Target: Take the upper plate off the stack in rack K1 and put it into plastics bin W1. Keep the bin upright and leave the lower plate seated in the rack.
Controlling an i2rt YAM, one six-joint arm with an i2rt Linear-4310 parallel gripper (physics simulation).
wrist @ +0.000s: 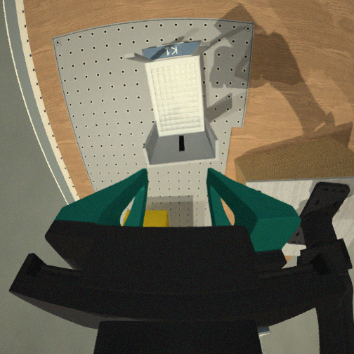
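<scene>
A white well plate (177, 97) with a grid of small wells lies at the top of the stack in the grey rack (162, 148), in the upper middle of the wrist view. A blue K1 label (171, 50) shows at the rack's far end. The lower plate cannot be told apart beneath the upper one. My gripper (176, 174) is open, with nothing between its green fingers, on the near side of the rack and apart from the plate. A yellow bin (156, 219) shows in part behind my left finger and gripper body; its label is hidden.
The rack stands on a grey perforated board (100, 95) on a wooden table (290, 20). A block with a brown textured side (295, 160) and a pale top stands at the right. A black arm-like part (325, 210) is at the lower right. Shadows fall at the upper right.
</scene>
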